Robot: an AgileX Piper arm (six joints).
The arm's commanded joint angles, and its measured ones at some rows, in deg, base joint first. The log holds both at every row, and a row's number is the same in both.
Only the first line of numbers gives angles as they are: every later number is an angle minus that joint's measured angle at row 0.
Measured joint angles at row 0: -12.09 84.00 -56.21 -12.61 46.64 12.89
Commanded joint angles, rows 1 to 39: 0.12 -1.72 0.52 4.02 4.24 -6.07; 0.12 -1.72 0.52 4.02 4.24 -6.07; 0.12 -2.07 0.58 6.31 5.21 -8.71; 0.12 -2.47 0.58 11.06 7.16 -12.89; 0.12 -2.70 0.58 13.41 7.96 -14.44; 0.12 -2.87 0.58 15.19 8.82 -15.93; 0.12 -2.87 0.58 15.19 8.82 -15.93; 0.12 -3.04 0.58 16.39 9.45 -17.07; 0.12 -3.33 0.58 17.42 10.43 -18.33; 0.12 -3.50 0.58 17.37 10.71 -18.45; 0.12 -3.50 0.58 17.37 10.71 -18.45; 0.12 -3.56 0.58 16.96 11.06 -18.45; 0.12 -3.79 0.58 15.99 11.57 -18.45; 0.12 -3.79 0.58 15.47 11.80 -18.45; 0.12 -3.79 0.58 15.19 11.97 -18.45; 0.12 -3.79 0.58 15.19 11.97 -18.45; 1.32 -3.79 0.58 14.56 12.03 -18.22; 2.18 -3.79 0.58 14.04 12.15 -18.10; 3.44 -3.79 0.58 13.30 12.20 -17.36; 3.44 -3.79 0.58 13.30 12.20 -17.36; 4.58 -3.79 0.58 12.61 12.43 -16.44; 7.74 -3.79 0.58 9.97 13.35 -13.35; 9.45 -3.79 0.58 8.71 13.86 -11.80; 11.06 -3.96 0.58 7.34 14.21 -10.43; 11.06 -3.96 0.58 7.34 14.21 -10.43; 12.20 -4.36 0.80 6.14 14.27 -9.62; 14.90 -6.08 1.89 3.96 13.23 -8.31; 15.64 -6.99 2.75 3.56 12.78 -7.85; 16.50 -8.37 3.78 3.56 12.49 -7.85; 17.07 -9.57 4.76 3.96 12.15 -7.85; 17.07 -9.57 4.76 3.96 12.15 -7.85; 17.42 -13.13 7.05 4.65 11.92 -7.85; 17.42 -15.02 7.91 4.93 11.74 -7.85; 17.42 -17.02 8.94 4.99 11.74 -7.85; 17.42 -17.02 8.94 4.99 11.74 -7.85; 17.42 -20.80 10.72 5.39 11.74 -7.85; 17.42 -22.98 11.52 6.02 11.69 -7.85; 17.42 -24.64 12.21 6.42 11.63 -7.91; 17.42 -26.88 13.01 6.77 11.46 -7.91
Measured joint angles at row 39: 17.30 -24.13 11.75 6.02 12.32 -8.02
